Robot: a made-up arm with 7 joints.
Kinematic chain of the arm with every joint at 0, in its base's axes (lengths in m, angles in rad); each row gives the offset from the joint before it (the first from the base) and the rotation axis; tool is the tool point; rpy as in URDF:
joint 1: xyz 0.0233 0.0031 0.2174 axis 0 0.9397 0.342
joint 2: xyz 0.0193 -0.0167 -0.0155 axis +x
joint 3: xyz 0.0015 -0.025 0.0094 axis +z
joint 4: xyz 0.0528 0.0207 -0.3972 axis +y
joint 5: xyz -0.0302 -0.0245 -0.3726 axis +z
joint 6: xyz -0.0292 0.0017 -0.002 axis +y
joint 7: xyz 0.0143 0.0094 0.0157 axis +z
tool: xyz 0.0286 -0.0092 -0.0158 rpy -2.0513 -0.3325 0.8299
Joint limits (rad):
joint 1: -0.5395..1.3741
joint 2: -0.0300..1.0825
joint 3: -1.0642..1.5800
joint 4: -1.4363..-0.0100
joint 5: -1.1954..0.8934
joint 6: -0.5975..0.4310
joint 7: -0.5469..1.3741
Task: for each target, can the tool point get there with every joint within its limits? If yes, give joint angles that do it. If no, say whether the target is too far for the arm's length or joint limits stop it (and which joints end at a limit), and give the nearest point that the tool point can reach.
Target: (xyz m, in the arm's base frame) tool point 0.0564 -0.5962 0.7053
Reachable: no: joint limits stop it (at a limit: joint 1, joint 2, joint 4, joint 5, joint 7) | nearest point 0.3835 -0.4720 -0.0608 | short by 0.842 m
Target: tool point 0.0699 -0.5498 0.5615
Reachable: no: joint limits stop it (at a limit: joint 1, joint 2, joint 3, joint 4, joint 5, joint 7) | nearest point 0.3643 -0.4762 -0.0699 | short by 0.701 m
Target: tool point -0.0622 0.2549 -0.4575
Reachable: yes | joints 0.6525 0.4987 -0.1388 -0.9246 -0.9793 -0.0399 1.0765
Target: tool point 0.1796 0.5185 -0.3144
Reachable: yes | joints 0.2404 0.9018 -0.1327 -0.7101 -0.1878 0.2459 0.7851
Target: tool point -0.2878 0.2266 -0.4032
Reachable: yes | joints 0.9137 0.1075 0.5387 -0.9953 0.2985 0.3372 0.2526
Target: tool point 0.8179 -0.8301 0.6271
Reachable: no: too far | nearest point 0.5276 -0.3665 0.0044 | short by 0.829 m
